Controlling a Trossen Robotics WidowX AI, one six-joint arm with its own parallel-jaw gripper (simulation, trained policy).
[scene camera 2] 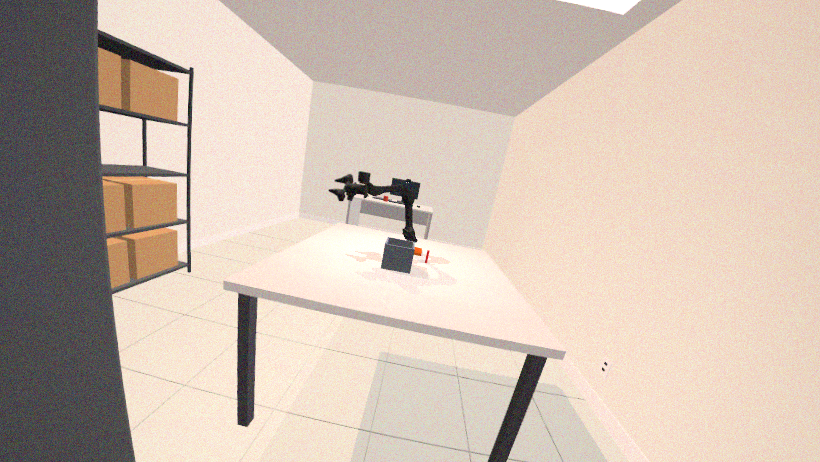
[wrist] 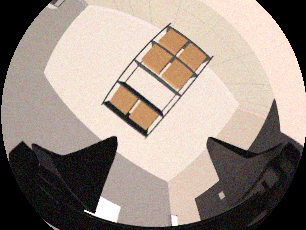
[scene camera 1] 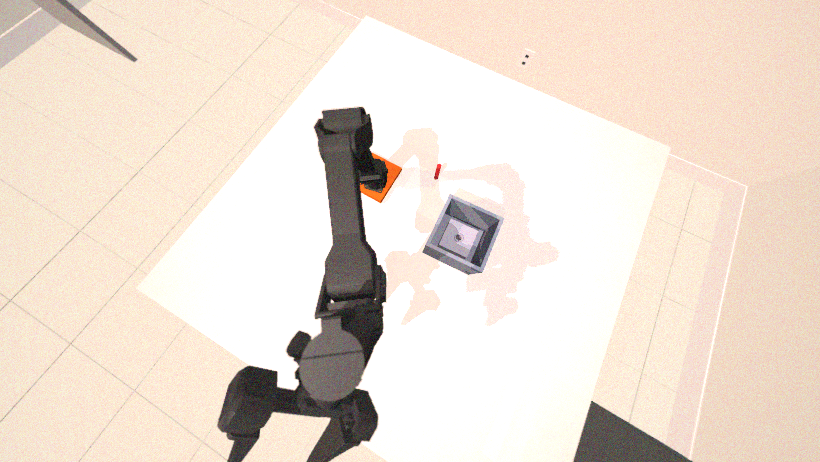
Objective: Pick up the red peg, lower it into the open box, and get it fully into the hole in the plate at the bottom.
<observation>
The pictures show: the gripper, a grey box and a pale plate.
</observation>
